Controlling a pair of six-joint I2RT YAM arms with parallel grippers.
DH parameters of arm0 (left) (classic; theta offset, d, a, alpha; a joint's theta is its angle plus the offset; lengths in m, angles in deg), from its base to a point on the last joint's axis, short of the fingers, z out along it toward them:
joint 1: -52.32 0.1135 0.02 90
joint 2: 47.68 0 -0.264 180
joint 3: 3.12 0 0.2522 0
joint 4: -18.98 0 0.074 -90
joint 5: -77.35 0 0 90
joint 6: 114 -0.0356 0 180
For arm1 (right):
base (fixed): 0 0 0 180
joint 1: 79.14 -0.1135 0.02 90
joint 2: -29.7 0 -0.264 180
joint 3: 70.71 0 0.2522 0
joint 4: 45.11 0 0.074 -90
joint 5: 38.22 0 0 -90
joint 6: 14.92 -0.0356 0 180
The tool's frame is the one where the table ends.
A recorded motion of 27 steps. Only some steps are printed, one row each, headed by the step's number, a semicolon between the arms.
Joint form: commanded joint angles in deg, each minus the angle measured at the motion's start. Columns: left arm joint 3, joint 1, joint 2, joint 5, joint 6, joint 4; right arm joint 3, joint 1, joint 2, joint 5, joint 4, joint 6.
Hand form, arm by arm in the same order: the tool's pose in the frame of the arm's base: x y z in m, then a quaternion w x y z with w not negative. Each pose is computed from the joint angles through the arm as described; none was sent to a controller.
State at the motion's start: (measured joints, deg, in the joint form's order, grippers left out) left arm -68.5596 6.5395 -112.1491 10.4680 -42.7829 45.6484; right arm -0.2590 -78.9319 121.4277 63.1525 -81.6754 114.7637
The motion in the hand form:
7: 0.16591 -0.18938 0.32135 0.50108 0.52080 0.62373 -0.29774; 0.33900 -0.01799 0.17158 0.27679 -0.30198 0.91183 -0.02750
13: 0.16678 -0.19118 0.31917 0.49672 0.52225 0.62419 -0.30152; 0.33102 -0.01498 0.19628 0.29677 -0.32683 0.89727 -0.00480
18: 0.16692 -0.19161 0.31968 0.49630 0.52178 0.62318 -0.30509; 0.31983 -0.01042 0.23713 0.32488 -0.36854 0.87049 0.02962
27: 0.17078 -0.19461 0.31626 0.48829 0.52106 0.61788 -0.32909; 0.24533 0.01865 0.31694 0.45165 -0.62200 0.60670 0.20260
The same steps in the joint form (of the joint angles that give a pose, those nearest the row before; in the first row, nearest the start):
7: 0.26 0.25 1.62 0.53 1.12 -3.86; 1.50 3.75 6.10 -2.59 3.65 -1.54
13: 0.35 0.16 1.10 0.97 1.30 -4.12; 2.63 3.75 1.98 1.45 -0.47 0.57
18: 0.27 0.16 1.01 1.32 1.56 -4.29; 6.50 3.75 -3.20 7.77 -8.29 4.34
27: 0.62 0.69 -0.22 4.39 2.97 -6.31; 11.87 2.26 -16.83 43.68 -33.75 39.89

